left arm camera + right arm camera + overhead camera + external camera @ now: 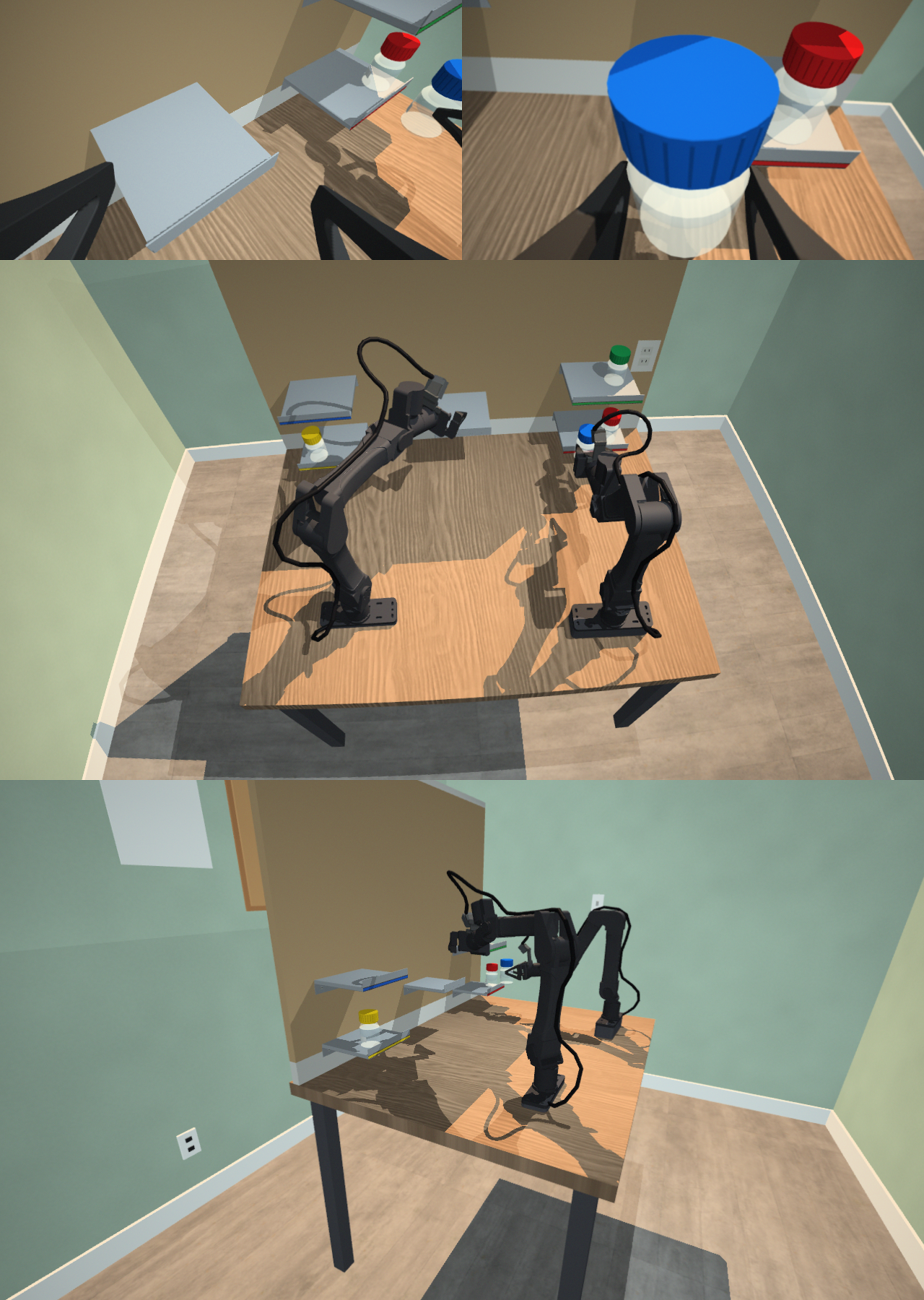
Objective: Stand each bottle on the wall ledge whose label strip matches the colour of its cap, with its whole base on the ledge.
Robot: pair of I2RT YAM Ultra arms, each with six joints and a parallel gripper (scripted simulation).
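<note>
Right now the blue-capped bottle is 10 mm ahead of my right hand and 10 mm below it. Also, from my right hand: wall socket (280 mm ahead, 190 mm to the right, 110 mm above); then red-capped bottle (140 mm ahead, 90 mm to the right, 50 mm below); then green-capped bottle (180 mm ahead, 80 mm to the right, 140 mm above).
</note>
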